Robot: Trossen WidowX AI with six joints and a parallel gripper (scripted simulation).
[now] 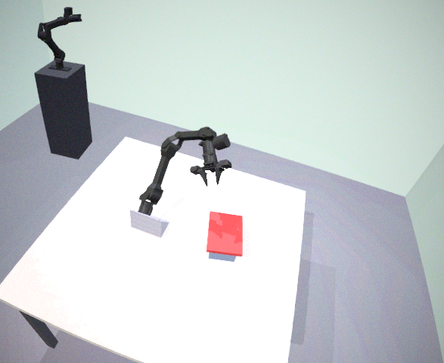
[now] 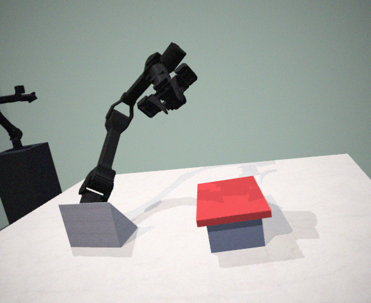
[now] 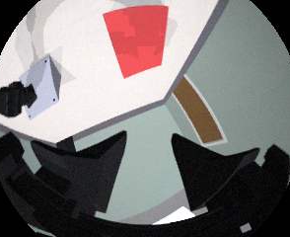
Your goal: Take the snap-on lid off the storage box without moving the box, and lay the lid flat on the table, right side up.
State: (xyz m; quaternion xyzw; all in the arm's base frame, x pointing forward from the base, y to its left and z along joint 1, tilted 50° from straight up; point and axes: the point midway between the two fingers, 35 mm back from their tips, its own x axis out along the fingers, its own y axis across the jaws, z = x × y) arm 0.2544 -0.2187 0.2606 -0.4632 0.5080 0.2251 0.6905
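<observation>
The red lid lies 110 mm ahead of my gripper tip, 40 mm to the right of it and 260 mm below it. The rest, counted from my gripper tip: blue-grey storage box 110 mm ahead, 40 mm to the right, 300 mm below.
</observation>
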